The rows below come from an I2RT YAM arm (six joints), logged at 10 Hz.
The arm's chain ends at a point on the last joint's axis. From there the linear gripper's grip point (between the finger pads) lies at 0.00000 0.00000 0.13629 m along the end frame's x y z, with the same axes.
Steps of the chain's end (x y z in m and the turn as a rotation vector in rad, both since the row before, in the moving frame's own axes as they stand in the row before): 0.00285 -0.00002 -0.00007 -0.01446 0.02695 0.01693; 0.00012 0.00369 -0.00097 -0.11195 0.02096 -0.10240; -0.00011 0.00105 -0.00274 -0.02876 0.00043 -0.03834; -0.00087 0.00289 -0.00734 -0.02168 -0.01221 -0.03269; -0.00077 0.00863 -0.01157 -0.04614 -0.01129 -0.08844
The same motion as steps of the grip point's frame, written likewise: 0.00651 0.00198 -0.00013 -0.01446 0.02695 0.01693; 0.00375 0.01874 -0.00185 -0.11195 0.02096 -0.10240; 0.00002 0.00497 -0.00280 -0.02876 0.00043 -0.03834; -0.00249 0.00587 -0.00738 -0.02168 -0.01221 -0.03269; -0.00203 0.01498 -0.01172 -0.04614 -0.01129 -0.08844
